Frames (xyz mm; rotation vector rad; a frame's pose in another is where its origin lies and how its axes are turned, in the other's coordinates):
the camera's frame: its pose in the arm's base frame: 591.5 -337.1 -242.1 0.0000 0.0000 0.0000
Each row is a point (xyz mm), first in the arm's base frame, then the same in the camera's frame.
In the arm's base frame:
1: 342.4 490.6 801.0
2: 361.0 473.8 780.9
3: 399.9 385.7 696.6
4: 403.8 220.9 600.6
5: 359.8 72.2 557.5
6: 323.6 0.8 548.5
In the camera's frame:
1: -249.1 827.7 1043.1
2: -230.5 810.9 1023.0
3: -191.6 722.8 938.7
4: -187.7 558.0 842.7
5: -231.7 409.3 799.6
6: -267.9 337.9 790.6

